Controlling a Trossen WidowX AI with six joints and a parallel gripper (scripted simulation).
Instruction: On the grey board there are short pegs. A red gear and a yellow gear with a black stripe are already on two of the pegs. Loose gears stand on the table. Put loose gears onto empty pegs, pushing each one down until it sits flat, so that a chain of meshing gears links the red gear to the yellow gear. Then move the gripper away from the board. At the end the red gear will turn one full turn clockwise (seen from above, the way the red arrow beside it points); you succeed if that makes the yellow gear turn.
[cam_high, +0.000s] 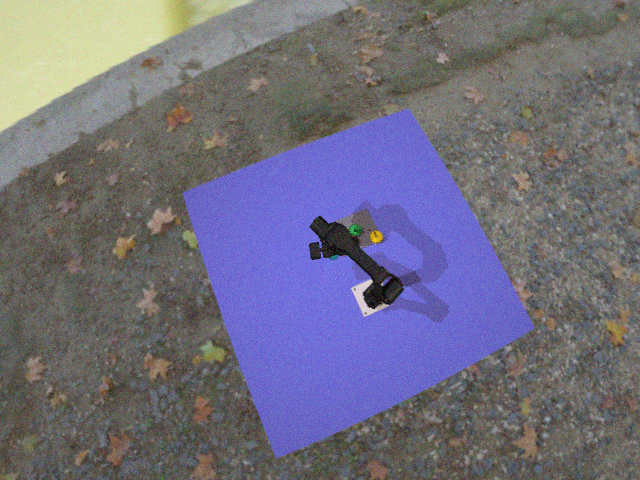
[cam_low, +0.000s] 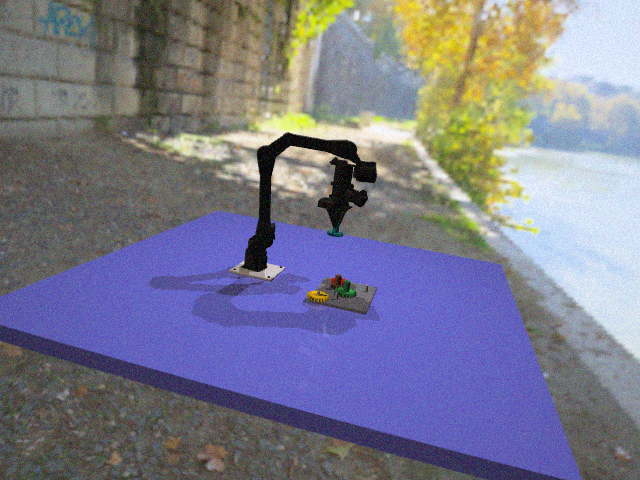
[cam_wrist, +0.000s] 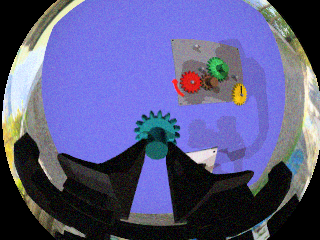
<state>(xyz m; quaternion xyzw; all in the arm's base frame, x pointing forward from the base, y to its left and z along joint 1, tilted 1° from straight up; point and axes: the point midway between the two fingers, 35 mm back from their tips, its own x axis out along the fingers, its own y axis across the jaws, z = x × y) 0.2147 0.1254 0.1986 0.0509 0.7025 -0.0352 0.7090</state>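
The green gear lies 11 cm ahead of my gripper tip, 15 cm to the right of it and 14 cm below it. From my gripper tip the other things lie so: teal gear (1 cm below); red gear (6 cm ahead, 7 cm to the right, 15 cm below); brown gear (7 cm ahead, 12 cm to the right, 14 cm below).
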